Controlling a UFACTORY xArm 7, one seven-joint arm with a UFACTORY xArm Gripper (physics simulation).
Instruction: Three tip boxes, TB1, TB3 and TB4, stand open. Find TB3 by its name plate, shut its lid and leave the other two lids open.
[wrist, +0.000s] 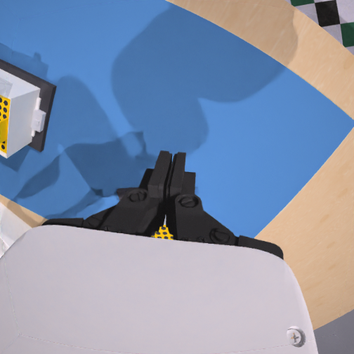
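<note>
My gripper (172, 170) is shut and empty, its black fingertips together above the blue mat. An open tip box (25, 112) shows in part at the left edge of the wrist view, with a white body, a yellow rack with dark holes, a dark base and a small pale latch on its right side. A small piece of another yellow rack (163, 233) with dark holes shows between the finger linkages; the rest of that box is hidden by my gripper and its housing. No name plate can be read, so I cannot tell which box is TB3. The third box does not show.
The blue mat (260, 150) lies on a pale wooden table (320, 190). A checkered dark, green and white surface (327, 12) shows at the top right. A pale, see-through thing (10, 225) shows in part at the lower left edge. Shadows of the arm fall over the mat.
</note>
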